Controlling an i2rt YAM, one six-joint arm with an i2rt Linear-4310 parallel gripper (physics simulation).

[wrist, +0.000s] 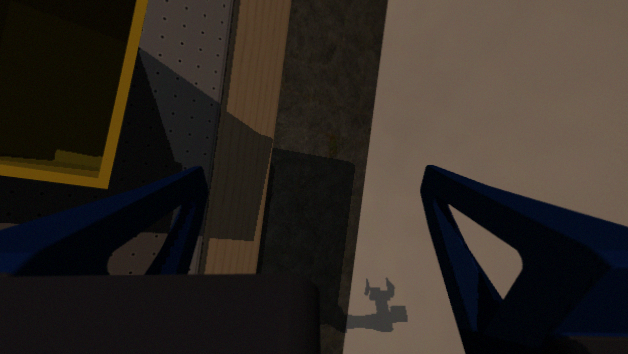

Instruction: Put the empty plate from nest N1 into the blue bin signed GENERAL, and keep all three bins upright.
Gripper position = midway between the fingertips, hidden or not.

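The gripper [314,178] is there in the scene, and along with it there's a yellow-rimmed bin [73,73].
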